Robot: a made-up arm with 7 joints. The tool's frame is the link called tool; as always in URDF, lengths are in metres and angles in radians.
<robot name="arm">
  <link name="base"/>
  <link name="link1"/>
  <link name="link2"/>
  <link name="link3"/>
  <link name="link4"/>
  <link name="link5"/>
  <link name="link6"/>
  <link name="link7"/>
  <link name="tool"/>
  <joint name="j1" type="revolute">
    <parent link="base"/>
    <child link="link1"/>
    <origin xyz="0 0 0" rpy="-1.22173 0 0"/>
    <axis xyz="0 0 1"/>
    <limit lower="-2.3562" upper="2.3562" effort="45" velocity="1.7"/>
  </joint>
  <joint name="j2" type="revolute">
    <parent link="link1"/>
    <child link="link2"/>
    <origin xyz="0 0 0" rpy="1.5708 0 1.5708"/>
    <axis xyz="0 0 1"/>
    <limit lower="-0.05" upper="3.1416" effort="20" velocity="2.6"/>
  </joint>
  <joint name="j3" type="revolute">
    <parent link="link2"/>
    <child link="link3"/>
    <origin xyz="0 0 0" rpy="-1.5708 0 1.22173"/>
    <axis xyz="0 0 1"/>
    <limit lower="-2.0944" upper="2.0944" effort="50" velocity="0.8"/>
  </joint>
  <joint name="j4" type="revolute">
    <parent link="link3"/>
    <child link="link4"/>
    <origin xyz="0 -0.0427 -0.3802" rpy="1.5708 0 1.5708"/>
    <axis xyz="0 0 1"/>
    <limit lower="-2.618" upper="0.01" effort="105" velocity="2.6"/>
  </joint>
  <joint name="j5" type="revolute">
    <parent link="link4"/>
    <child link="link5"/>
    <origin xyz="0.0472 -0.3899 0" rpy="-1.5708 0 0"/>
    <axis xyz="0 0 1"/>
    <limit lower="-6.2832" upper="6.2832" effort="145" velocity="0.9"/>
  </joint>
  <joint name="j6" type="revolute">
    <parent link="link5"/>
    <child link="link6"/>
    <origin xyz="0 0 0" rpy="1.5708 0 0"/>
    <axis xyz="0 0 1"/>
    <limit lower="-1.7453" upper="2.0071" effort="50" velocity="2.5"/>
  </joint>
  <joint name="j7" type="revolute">
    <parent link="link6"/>
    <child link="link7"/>
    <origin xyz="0 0 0" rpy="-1.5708 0 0"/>
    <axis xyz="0 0 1"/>
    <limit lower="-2.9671" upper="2.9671" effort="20" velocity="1.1"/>
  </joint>
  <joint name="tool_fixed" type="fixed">
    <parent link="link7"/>
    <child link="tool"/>
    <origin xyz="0 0 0" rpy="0 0 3.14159"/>
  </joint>
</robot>
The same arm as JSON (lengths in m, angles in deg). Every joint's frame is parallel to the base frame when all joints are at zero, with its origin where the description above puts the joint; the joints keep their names.
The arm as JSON. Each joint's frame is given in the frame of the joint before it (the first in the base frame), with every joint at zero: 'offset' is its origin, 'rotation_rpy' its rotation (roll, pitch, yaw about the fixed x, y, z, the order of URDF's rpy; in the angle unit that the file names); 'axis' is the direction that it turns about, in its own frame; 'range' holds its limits. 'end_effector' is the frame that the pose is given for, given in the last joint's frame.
{
  "length_unit": "m",
  "angle_unit": "deg",
  "chain": [
    {
      "id": "j1",
      "offset": [
        0.0,
        0.0,
        0.0
      ],
      "rotation_rpy": [
        0.0,
        0.0,
        0.0
      ],
      "axis": [
        0.0,
        0.9397,
        0.342
      ],
      "range": [
        -135.0,
        135.0
      ]
    },
    {
      "id": "j2",
      "offset": [
        0.0,
        0.0,
        0.0
      ],
      "rotation_rpy": [
        0.0,
        0.0,
        0.0
      ],
      "axis": [
        1.0,
        0.0,
        0.0
      ],
      "range": [
        -2.86,
        180.0
      ]
    },
    {
      "id": "j3",
      "offset": [
        0.0,
        0.0,
        0.0
      ],
      "rotation_rpy": [
        0.0,
        0.0,
        0.0
      ],
      "axis": [
        0.0,
        0.0,
        1.0
      ],
      "range": [
        -120.0,
        120.0
      ]
    },
    {
      "id": "j4",
      "offset": [
        0.0427,
        0.0,
        -0.3802
      ],
      "rotation_rpy": [
        0.0,
        0.0,
        0.0
      ],
      "axis": [
        0.0,
        1.0,
        0.0
      ],
      "range": [
        -150.0,
        0.57
      ]
    },
    {
      "id": "j5",
      "offset": [
        -0.0472,
        0.0,
        -0.3899
      ],
      "rotation_rpy": [
        0.0,
        0.0,
        0.0
      ],
      "axis": [
        0.0,
        0.0,
        1.0
      ],
      "range": [
        -360.0,
        360.0
      ]
    },
    {
      "id": "j6",
      "offset": [
        0.0,
        0.0,
        0.0
      ],
      "rotation_rpy": [
        0.0,
        0.0,
        0.0
      ],
      "axis": [
        0.0,
        1.0,
        0.0
      ],
      "range": [
        -100.0,
        115.0
      ]
    },
    {
      "id": "j7",
      "offset": [
        0.0,
        0.0,
        0.0
      ],
      "rotation_rpy": [
        0.0,
        0.0,
        0.0
      ],
      "axis": [
        0.0,
        0.0,
        1.0
      ],
      "range": [
        -170.0,
        170.0
      ]
    }
  ],
  "end_effector": {
    "offset": [
      0.0,
      0.0,
      0.0
    ],
    "rotation_rpy": [
      0.0,
      0.0,
      0.0
    ]
  }
}

